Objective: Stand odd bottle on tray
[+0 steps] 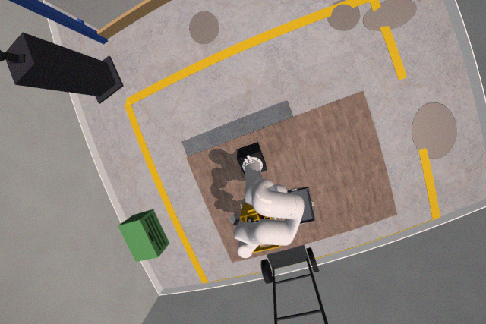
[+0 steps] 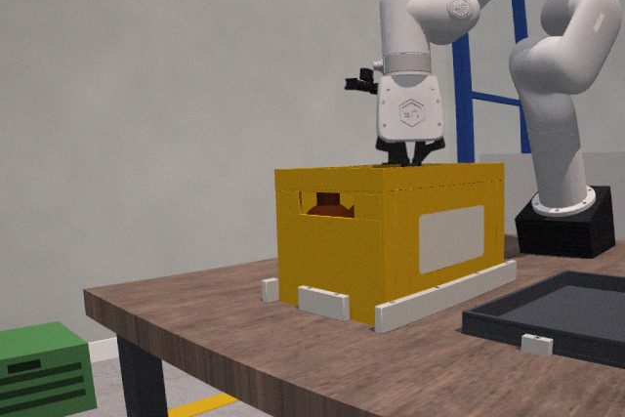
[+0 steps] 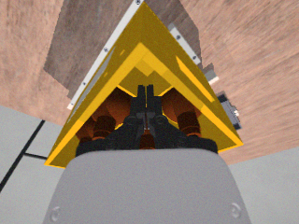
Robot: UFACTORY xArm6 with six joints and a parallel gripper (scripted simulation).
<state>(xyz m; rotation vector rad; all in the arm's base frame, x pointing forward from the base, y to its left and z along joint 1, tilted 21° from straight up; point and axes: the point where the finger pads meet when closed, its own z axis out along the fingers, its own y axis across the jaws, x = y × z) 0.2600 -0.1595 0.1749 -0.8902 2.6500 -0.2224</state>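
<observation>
My gripper is now 90 mm short of the yellow crate, 30 mm to the right of it and 70 mm above it. Also, from my hand: dark tray 120 mm ahead, 310 mm to the left, 150 mm below.
</observation>
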